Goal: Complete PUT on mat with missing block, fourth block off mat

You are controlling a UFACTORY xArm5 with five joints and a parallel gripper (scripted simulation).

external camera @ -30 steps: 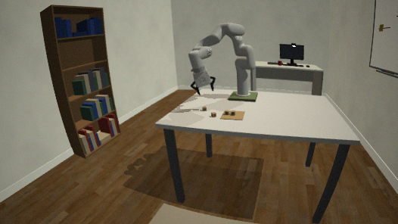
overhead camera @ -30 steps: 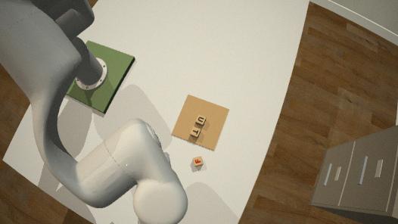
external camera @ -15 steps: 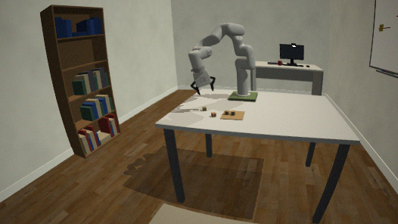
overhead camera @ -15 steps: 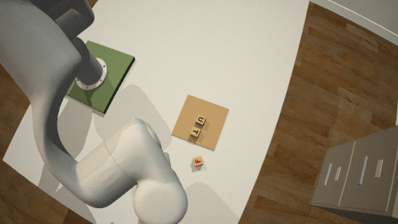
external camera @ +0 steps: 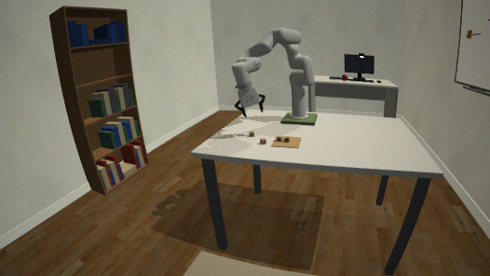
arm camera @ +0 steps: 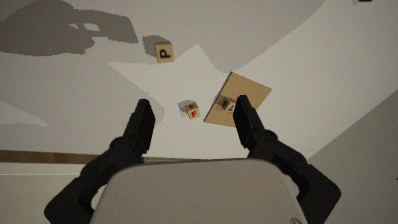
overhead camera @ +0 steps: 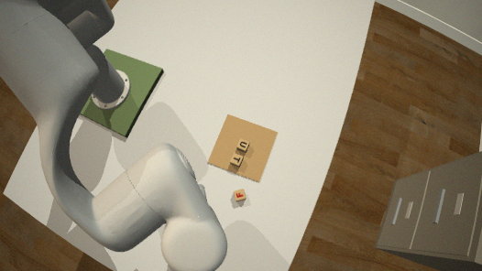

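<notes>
The wooden block lies 10 mm behind my hand, 30 mm to the right of it and 130 mm below it. The rest, counted from my hand: mat (190 mm to the left, 140 mm below); F block (60 mm ahead, 80 mm to the left, 130 mm below).
</notes>
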